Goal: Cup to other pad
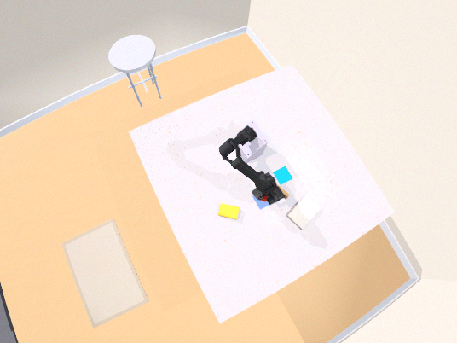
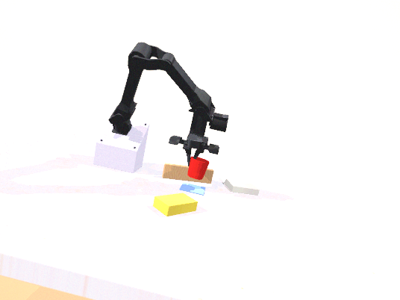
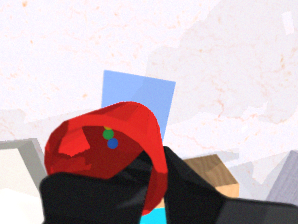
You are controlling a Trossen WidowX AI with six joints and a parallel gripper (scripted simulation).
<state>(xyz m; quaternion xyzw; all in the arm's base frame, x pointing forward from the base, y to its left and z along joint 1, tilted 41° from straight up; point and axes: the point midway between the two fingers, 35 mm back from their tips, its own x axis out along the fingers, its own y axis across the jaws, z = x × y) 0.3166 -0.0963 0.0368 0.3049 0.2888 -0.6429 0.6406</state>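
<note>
My gripper tip is now 40 mm past the cyan pad, 190 mm to the right of it and 90 mm above it. Round my gripper tip: light blue pad (30 mm ahead, 10 mm to the right, 90 mm below); red cup (30 mm ahead); tan wooden block (90 mm to the left, 60 mm below).
</note>
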